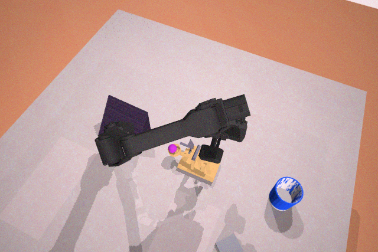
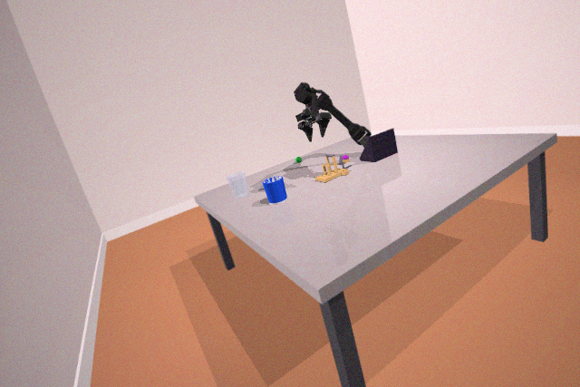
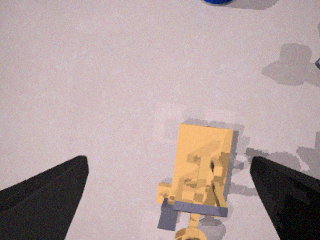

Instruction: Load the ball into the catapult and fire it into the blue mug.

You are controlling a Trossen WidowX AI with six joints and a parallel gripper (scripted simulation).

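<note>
The purple ball lies 17 cm behind my gripper tip, 2 cm to the right of it and 15 cm below it. Round my gripper tip: blue mug: 25 cm ahead, 5 cm to the right, 18 cm below; then wooden catapult: 10 cm behind, 15 cm below; then grey flat piece: 14 cm ahead, 28 cm to the right, 20 cm below.
</note>
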